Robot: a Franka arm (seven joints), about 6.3 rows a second.
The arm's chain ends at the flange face. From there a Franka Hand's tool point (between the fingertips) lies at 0.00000 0.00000 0.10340 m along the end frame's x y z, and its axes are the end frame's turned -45 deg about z.
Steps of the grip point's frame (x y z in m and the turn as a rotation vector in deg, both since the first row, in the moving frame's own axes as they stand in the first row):
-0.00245 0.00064 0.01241 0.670 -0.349 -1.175
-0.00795 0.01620 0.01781 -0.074 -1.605 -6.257
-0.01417 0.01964 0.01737 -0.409 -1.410 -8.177
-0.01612 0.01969 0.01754 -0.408 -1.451 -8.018
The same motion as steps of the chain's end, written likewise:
0.00002 0.00258 0.01242 0.227 -0.721 -1.175
0.00767 0.01483 0.01785 -1.187 -1.083 -6.257
0.00498 0.02150 0.01740 -1.286 -0.708 -8.177
0.00369 0.02286 0.01758 -1.315 -0.738 -8.018

